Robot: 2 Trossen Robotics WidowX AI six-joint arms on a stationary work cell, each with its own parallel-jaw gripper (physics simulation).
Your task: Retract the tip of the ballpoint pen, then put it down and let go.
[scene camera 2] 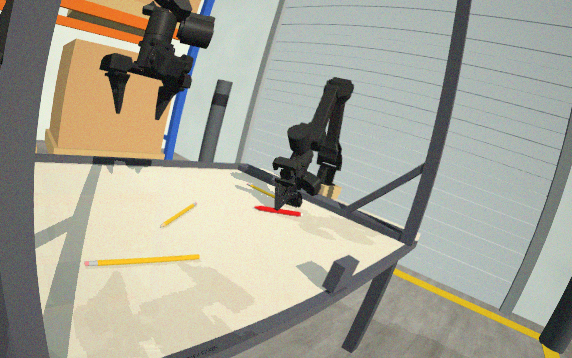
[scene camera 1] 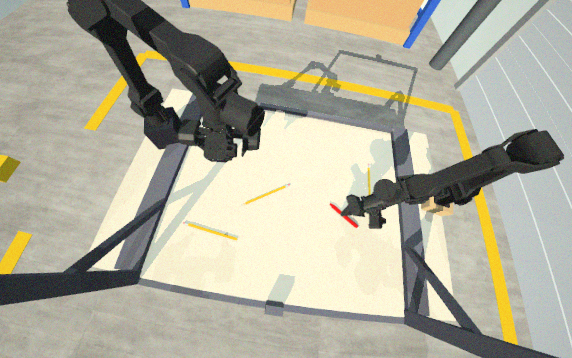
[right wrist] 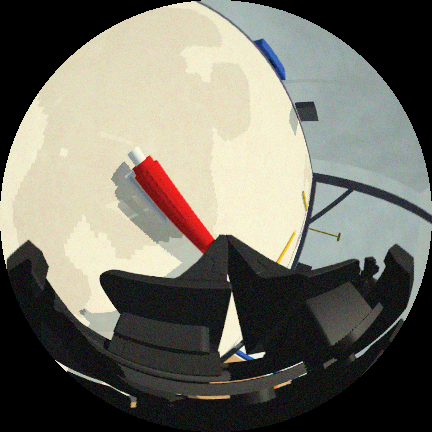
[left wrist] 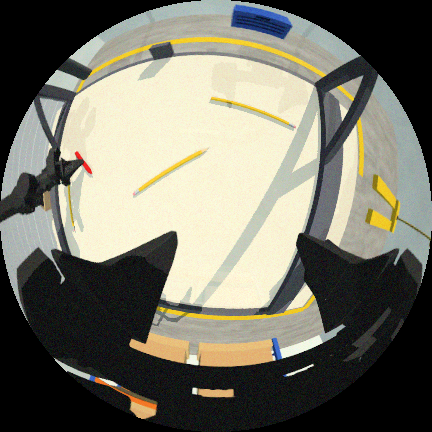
Labels:
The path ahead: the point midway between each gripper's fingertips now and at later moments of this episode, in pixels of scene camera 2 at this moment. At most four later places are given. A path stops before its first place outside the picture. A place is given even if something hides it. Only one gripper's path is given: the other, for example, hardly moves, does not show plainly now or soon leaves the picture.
The right gripper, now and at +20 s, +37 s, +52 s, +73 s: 276,209; 261,205; 265,206; 263,201; 254,133

